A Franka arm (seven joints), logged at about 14 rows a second.
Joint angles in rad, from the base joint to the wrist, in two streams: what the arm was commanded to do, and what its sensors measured. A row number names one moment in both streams.
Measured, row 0:
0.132, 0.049, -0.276, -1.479, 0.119, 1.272, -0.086
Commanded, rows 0 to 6:
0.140, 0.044, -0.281, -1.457, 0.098, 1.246, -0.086
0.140, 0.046, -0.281, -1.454, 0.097, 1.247, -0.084
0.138, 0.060, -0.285, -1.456, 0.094, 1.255, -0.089
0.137, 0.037, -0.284, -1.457, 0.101, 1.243, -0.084
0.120, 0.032, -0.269, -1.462, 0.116, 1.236, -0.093
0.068, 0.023, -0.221, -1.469, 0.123, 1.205, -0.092
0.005, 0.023, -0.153, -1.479, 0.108, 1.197, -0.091
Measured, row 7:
0.099, 0.044, -0.245, -1.471, 0.110, 1.233, -0.087
